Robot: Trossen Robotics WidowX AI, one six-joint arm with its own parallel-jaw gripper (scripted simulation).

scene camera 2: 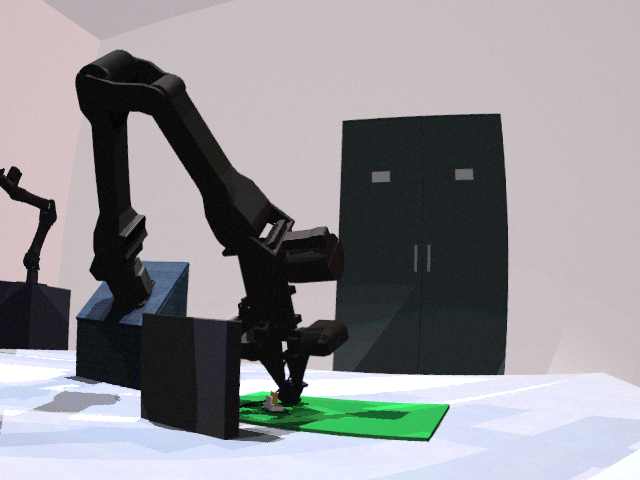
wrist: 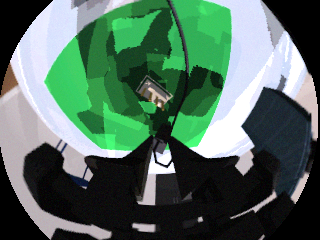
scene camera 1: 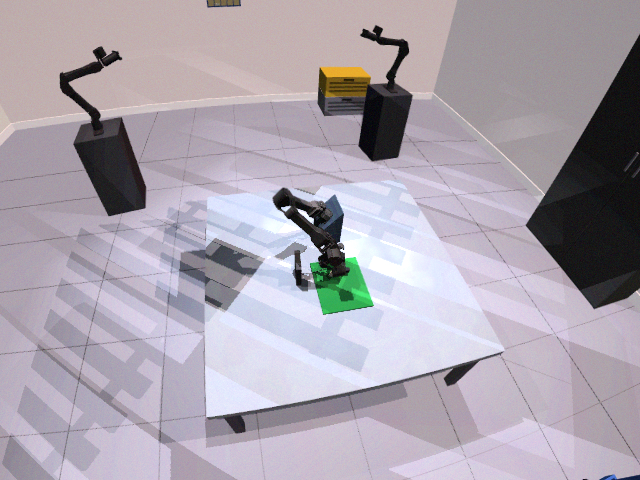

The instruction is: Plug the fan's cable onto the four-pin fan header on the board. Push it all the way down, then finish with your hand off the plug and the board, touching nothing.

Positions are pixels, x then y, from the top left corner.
Labels:
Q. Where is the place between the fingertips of the gripper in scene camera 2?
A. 290,388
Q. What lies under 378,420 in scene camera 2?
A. A green board.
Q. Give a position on a dark fan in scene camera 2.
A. At 190,366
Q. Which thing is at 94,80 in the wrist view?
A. A green board.

